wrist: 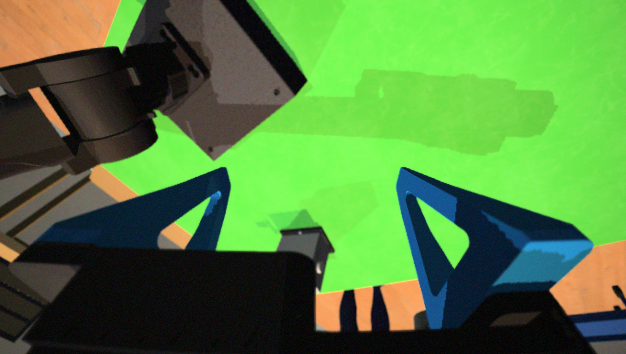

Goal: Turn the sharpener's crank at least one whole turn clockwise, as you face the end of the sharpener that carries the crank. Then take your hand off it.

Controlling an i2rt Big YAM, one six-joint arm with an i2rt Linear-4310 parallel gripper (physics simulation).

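Seen in the pictures: gripper, between the fingertips: (313, 176); arm's base, origin of its link: (169, 72).
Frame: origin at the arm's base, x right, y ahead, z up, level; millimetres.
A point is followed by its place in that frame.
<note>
My gripper (313, 176) {x -229, y 143, z 206 mm} is open, with its two blue fingers wide apart and the green surface showing between their tips. A small dark grey box-like thing (300, 243) {x 84, y 441, z -29 mm}, which may be the sharpener, shows below and between the fingertips, near the edge of the green surface. It has a dark rim and a small bright spot on its right side. The black gripper body hides its lower part. No crank can be made out on it. No finger appears to touch it.
A green table top (450, 200) lies below, with arm shadows on it. The arm's dark base plate (240, 75) {x -98, y 67, z 1 mm} and a thick dark arm joint (100, 100) {x -54, y 14, z 150 mm} are at the upper left. A person's dark legs (348, 310) and a blue frame (602, 327) show beyond the table edge.
</note>
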